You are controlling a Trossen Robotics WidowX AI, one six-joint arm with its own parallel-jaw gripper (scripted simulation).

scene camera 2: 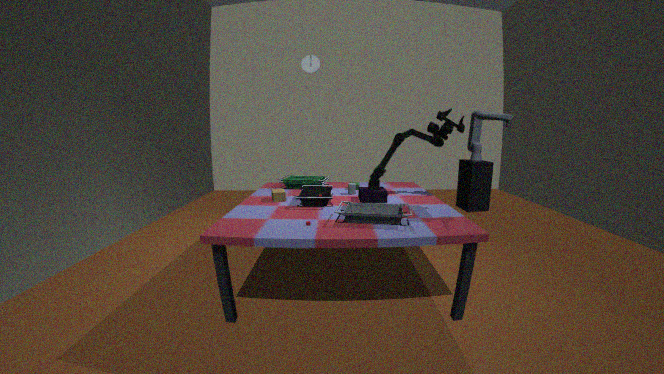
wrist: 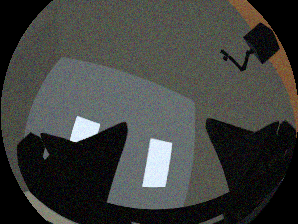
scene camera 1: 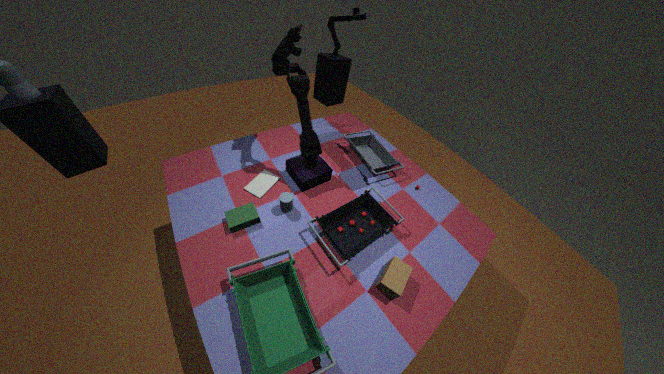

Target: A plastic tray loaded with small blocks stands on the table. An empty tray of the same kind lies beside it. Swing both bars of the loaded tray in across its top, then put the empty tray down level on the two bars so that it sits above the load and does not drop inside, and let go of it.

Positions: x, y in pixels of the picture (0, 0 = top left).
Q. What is my gripper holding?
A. Nothing.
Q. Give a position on a green block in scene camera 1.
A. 246, 215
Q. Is my gripper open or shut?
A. Open.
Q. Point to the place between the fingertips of my gripper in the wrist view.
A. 168, 125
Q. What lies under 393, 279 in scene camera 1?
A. A tan box.
